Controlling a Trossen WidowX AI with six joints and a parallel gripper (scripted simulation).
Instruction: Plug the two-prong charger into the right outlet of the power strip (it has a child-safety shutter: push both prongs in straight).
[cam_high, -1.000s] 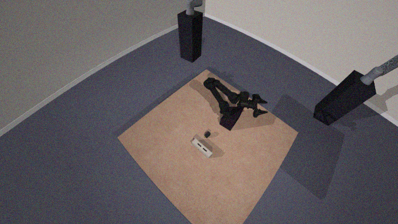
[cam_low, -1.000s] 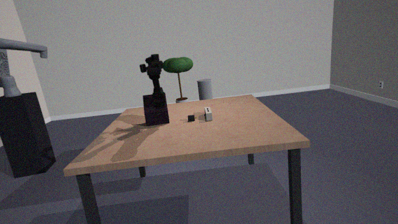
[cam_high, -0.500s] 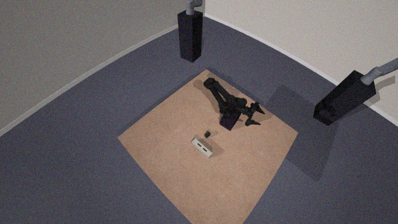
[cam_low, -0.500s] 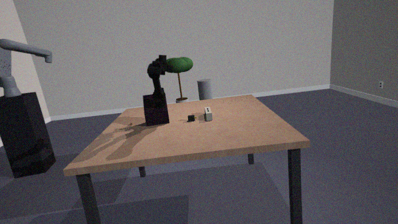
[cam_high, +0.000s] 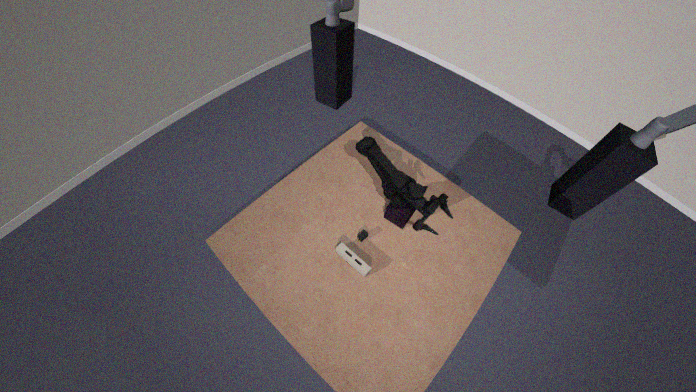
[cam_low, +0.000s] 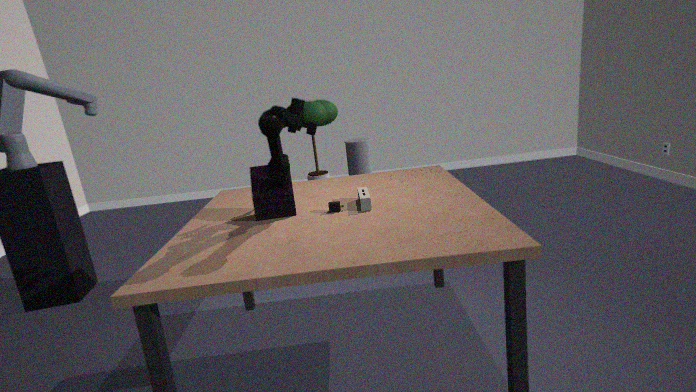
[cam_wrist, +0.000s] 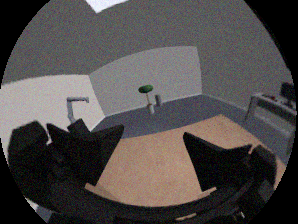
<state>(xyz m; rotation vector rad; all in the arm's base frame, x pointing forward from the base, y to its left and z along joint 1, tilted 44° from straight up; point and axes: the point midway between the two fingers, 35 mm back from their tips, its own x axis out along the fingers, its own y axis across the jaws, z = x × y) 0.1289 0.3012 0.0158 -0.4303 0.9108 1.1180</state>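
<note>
My gripper tip is 10 cm short of the dark two-prong charger, 32 cm to the left of it and 34 cm above it.
</note>
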